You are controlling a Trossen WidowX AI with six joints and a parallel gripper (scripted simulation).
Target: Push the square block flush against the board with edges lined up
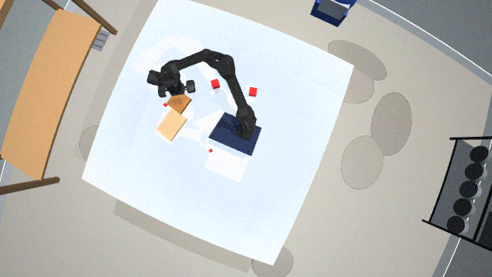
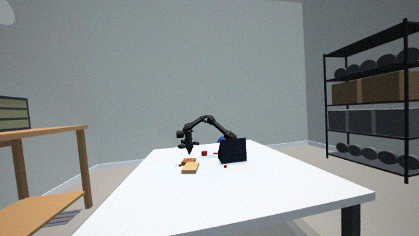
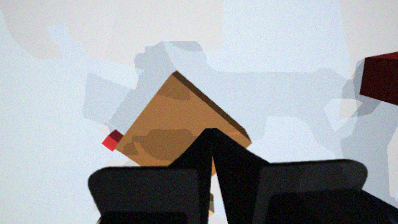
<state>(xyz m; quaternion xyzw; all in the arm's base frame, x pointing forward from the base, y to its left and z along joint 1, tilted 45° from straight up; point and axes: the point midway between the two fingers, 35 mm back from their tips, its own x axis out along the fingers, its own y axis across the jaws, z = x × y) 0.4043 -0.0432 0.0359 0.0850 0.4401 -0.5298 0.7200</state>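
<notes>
My gripper tip is now 10 mm short of the square block, 40 mm to the right of it and 50 mm above it. From my gripper tip the other things lie so: red stick: 270 mm behind, 130 mm to the right, 50 mm below; board: 10 mm behind, 180 mm to the left, 50 mm below.
</notes>
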